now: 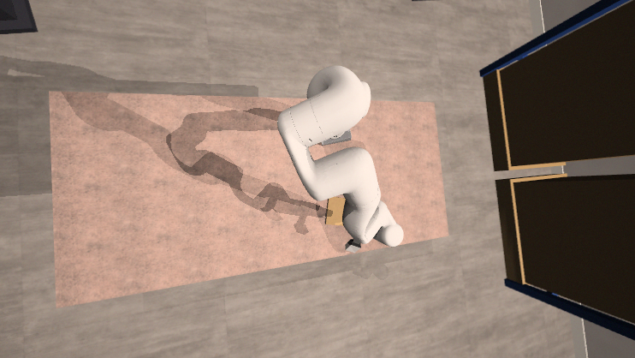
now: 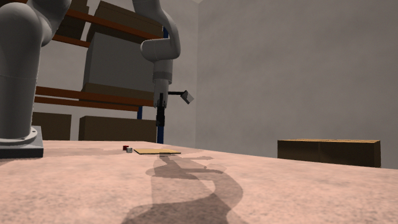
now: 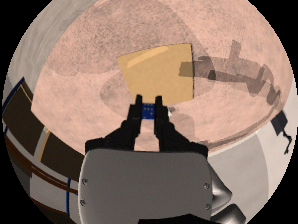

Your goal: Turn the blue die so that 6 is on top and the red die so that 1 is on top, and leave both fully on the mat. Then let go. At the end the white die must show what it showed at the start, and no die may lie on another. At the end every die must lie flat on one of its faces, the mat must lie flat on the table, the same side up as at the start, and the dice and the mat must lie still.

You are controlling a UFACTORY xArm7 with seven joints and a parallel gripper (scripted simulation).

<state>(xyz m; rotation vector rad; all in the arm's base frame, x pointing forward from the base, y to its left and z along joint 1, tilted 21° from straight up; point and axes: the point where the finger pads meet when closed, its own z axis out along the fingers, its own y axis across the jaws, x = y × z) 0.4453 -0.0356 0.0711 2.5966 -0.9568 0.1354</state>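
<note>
The red die lies 9 cm behind my hand, 10 cm to the left of it and 11 cm below it. Round my hand: tan mat: 2 cm behind, 1 cm to the right, 11 cm below; blue die: 1 cm behind, 1 cm below; white die: 11 cm behind, 2 cm to the left, 11 cm below.
</note>
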